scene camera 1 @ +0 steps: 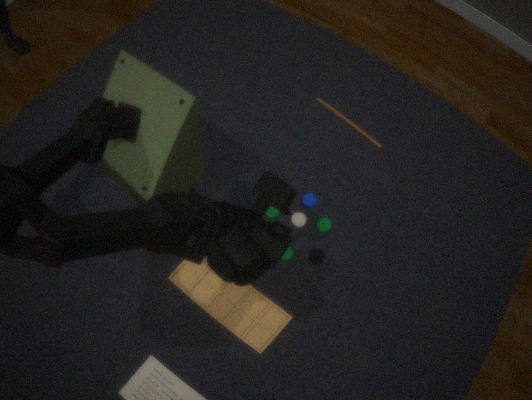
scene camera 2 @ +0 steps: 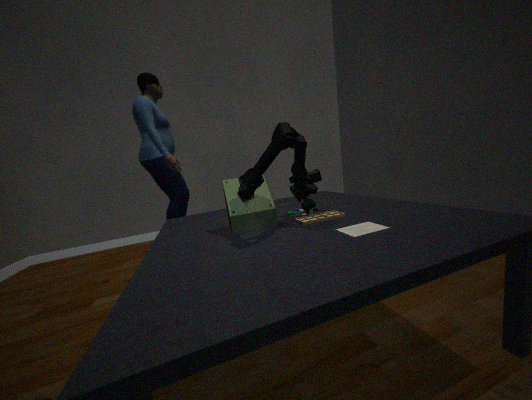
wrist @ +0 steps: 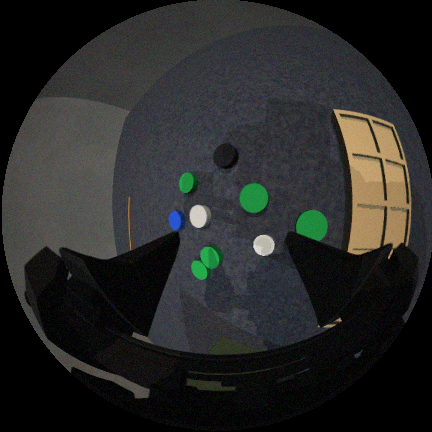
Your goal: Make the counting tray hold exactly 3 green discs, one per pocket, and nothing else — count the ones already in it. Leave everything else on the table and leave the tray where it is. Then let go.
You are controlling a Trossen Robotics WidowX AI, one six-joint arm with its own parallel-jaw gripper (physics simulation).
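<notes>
My gripper (scene camera 1: 272, 241) (scene camera 2: 309, 206) (wrist: 234, 237) is open and empty above loose discs beside the tan counting tray (scene camera 1: 275, 317) (scene camera 2: 320, 217) (wrist: 367, 182). The tray's visible pockets show no disc; its upper edge is partly hidden by the arm in scene camera 1. In the wrist view, one green disc (scene camera 1: 286, 253) (wrist: 253, 198) lies ahead between the fingertips, another green disc (wrist: 312, 225) lies by the right fingertip, nearer the tray. A third green disc (scene camera 1: 324, 225) (wrist: 187, 183) lies farther left. Two touching green discs (wrist: 210, 257) (wrist: 199, 270) lie lower, between the fingers.
A white disc (scene camera 1: 298, 219) (wrist: 199, 216), another white disc (wrist: 263, 245), a blue disc (scene camera 1: 309, 200) (wrist: 175, 220) and a black disc (scene camera 1: 316, 256) (wrist: 225, 155) lie around the green ones. A green block (scene camera 1: 155, 120) (scene camera 2: 252, 220), an orange stick (scene camera 1: 349, 122) and a paper (scene camera 1: 160, 382) (scene camera 2: 362, 229) are farther off.
</notes>
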